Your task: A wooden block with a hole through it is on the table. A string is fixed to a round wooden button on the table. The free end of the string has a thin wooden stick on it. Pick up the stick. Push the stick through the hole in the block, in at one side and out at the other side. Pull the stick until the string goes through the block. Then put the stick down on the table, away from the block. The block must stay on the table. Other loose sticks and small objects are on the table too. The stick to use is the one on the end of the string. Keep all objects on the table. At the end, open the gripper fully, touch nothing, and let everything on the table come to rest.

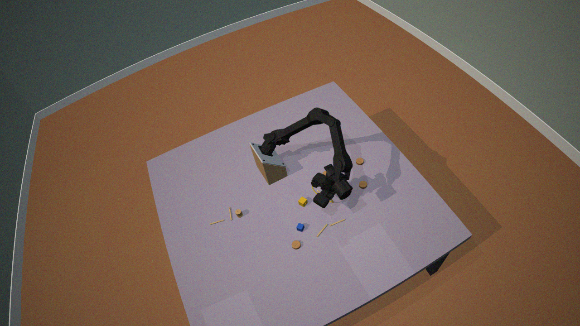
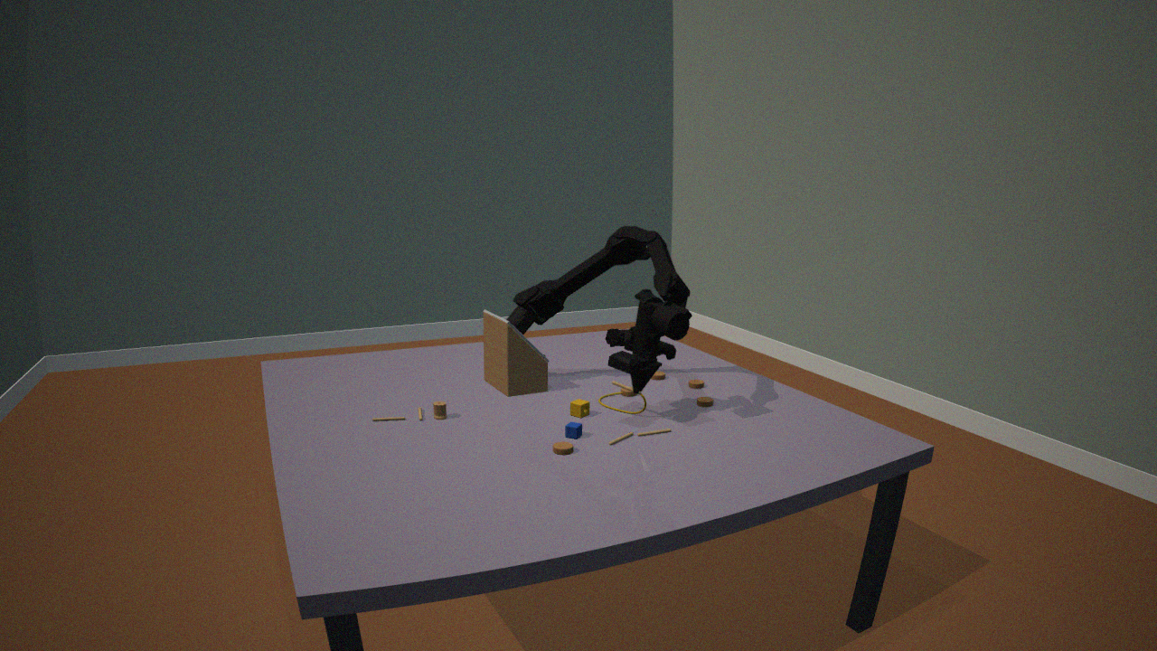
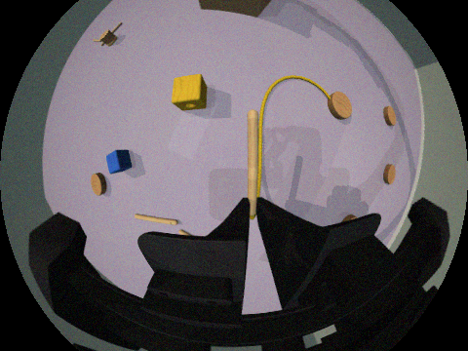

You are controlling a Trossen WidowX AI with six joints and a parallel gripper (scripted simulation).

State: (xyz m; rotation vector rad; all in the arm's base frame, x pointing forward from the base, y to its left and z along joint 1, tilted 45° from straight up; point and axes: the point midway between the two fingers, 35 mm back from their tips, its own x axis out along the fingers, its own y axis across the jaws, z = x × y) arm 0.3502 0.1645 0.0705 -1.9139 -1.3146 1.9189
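My gripper tip is 70 mm past the yellow block, 110 mm to the left of it and 40 mm above it. The rest, counted from my gripper tip: blue cube: 50 mm ahead, 170 mm to the right, 50 mm below; then round wooden button: 160 mm behind, 70 mm to the left, 50 mm below; then thin wooden stick: 10 mm behind, 10 mm to the right.
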